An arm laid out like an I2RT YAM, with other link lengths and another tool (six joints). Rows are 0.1 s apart.
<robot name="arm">
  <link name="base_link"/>
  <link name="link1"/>
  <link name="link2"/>
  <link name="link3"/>
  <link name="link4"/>
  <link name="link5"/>
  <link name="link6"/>
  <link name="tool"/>
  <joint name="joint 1" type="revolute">
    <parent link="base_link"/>
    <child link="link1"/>
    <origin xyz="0 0 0.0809" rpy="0 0 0"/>
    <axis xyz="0 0 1"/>
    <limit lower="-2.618" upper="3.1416"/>
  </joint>
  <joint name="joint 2" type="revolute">
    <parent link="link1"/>
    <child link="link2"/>
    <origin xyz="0.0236 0.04 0.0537" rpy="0 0 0"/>
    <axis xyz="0 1 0"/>
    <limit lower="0" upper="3.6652"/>
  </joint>
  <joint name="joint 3" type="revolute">
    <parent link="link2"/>
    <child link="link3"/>
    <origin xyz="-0.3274 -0.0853 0" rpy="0 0 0"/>
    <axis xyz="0 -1 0"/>
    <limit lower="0" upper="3.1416"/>
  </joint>
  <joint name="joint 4" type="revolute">
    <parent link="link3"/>
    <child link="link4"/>
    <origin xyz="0.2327 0.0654 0.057" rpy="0 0 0"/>
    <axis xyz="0 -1 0"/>
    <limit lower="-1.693" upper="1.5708"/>
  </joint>
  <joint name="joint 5" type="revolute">
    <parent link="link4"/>
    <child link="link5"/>
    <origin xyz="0.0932 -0.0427 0.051" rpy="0 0 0"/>
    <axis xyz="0 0 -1"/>
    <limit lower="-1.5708" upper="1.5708"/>
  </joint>
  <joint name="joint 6" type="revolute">
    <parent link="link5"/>
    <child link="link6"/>
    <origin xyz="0.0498 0 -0.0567" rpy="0 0 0"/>
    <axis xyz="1 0 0"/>
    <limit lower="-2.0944" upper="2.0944"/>
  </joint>
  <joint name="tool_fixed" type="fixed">
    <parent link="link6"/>
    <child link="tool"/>
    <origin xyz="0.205 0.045 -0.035" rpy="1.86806 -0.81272 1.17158"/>
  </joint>
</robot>
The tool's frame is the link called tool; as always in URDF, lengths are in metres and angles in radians.
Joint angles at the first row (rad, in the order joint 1, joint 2, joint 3, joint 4, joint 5, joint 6):
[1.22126 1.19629 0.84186 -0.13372 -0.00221 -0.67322]
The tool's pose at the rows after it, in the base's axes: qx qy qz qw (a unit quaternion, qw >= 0); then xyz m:
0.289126 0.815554 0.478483 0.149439 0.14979 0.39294 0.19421
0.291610 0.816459 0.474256 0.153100 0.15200 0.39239 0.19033
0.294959 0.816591 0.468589 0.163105 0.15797 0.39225 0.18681
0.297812 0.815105 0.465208 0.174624 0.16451 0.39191 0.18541
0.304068 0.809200 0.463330 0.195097 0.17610 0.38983 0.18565
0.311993 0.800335 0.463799 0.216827 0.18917 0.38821 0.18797
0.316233 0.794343 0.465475 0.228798 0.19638 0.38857 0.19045
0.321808 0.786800 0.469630 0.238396 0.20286 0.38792 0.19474
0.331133 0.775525 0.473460 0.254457 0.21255 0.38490 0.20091
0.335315 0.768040 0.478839 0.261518 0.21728 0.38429 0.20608
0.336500 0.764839 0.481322 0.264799 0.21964 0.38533 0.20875
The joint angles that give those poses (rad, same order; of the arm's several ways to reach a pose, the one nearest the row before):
[1.22108 1.19804 0.84190 -0.13383 -0.01215 -0.67223]
[1.22130 1.20527 0.83914 -0.13211 -0.00278 -0.67167]
[1.22140 1.21902 0.84364 -0.13279 0.01866 -0.67594]
[1.22191 1.22861 0.84821 -0.13197 0.04270 -0.68216]
[1.22197 1.23410 0.84849 -0.12354 0.08626 -0.69144]
[1.22114 1.23925 0.84749 -0.10676 0.13349 -0.69978]
[1.22251 1.24404 0.84817 -0.09311 0.16108 -0.70411]
[1.22140 1.24099 0.84528 -0.07801 0.18383 -0.70546]
[1.22154 1.23413 0.84236 -0.06326 0.22402 -0.70684]
[1.22109 1.22837 0.83874 -0.04795 0.24142 -0.70863]
[1.22150 1.23016 0.84074 -0.04023 0.24917 -0.71061]

